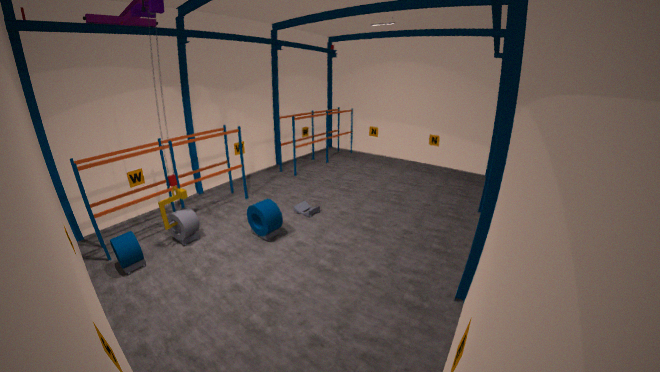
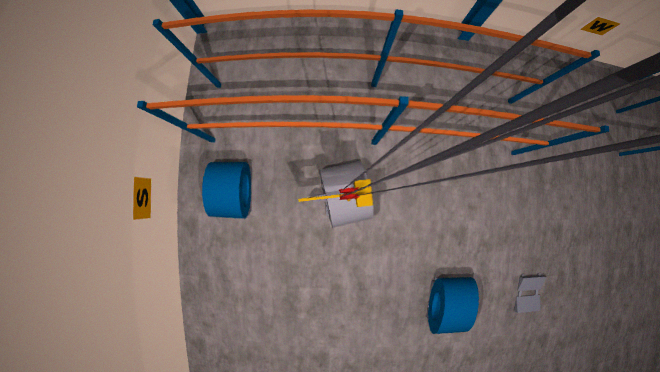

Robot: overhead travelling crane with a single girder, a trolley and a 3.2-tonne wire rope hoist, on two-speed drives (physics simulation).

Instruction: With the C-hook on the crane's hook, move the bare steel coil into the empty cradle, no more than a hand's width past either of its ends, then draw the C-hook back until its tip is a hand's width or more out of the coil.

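Note:
The bare steel coil [image 1: 187, 222] [image 2: 352, 214] is light grey and sits askew over its own cradle [image 1: 189, 239], close above or touching it; the gap is too small to tell. My yellow C-hook [image 1: 164, 212] [image 2: 317, 198] hangs below the red hook block [image 1: 172, 180] [image 2: 349, 194]. Its upright is off the coil's south end and its lower arm runs into the bore, with the coil borne on it. Its tip is hidden inside. The empty cradle [image 1: 306, 208] [image 2: 530, 303], grey, stands on the floor to the north, beyond a blue coil.
One blue coil [image 1: 265, 217] [image 2: 455, 305] lies in a cradle between the bare coil and the empty cradle. Another blue coil [image 1: 127, 249] [image 2: 226, 189] lies near the south wall. An orange and blue rack [image 1: 243, 172] [image 2: 300, 100] stands along the west wall.

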